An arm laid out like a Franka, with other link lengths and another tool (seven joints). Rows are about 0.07 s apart.
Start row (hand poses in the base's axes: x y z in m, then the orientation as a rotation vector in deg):
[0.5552, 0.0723, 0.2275, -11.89, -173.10, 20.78]
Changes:
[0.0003, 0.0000, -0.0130, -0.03, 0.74, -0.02]
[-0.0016, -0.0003, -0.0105, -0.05, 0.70, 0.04]
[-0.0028, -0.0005, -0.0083, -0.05, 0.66, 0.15]
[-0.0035, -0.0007, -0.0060, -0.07, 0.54, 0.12]
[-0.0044, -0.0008, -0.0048, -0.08, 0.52, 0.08]
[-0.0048, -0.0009, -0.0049, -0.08, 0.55, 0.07]
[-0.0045, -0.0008, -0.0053, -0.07, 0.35, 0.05]
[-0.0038, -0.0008, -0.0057, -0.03, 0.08, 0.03]
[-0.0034, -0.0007, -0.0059, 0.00, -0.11, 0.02]
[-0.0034, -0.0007, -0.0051, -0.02, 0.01, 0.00]
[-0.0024, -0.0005, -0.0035, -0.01, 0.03, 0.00]
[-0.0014, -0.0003, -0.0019, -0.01, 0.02, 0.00]
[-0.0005, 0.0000, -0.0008, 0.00, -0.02, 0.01]
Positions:
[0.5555, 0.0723, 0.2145, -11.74, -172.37, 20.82]
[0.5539, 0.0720, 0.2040, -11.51, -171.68, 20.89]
[0.5511, 0.0715, 0.1957, -11.13, -171.06, 20.97]
[0.5476, 0.0708, 0.1897, -10.83, -170.54, 21.08]
[0.5432, 0.0700, 0.1849, -10.60, -170.03, 21.20]
[0.5384, 0.0691, 0.1800, -10.37, -169.49, 21.32]
[0.5339, 0.0683, 0.1747, -10.22, -169.15, 21.42]
[0.5301, 0.0675, 0.1690, -10.16, -169.07, 21.47]
[0.5267, 0.0668, 0.1631, -10.16, -169.18, 21.47]
[0.5233, 0.0661, 0.1580, -10.16, -169.17, 21.50]
[0.5209, 0.0656, 0.1545, -10.15, -169.14, 21.51]
[0.5195, 0.0653, 0.1526, -10.15, -169.12, 21.52]
[0.5190, 0.0653, 0.1518, -10.14, -169.14, 21.52]

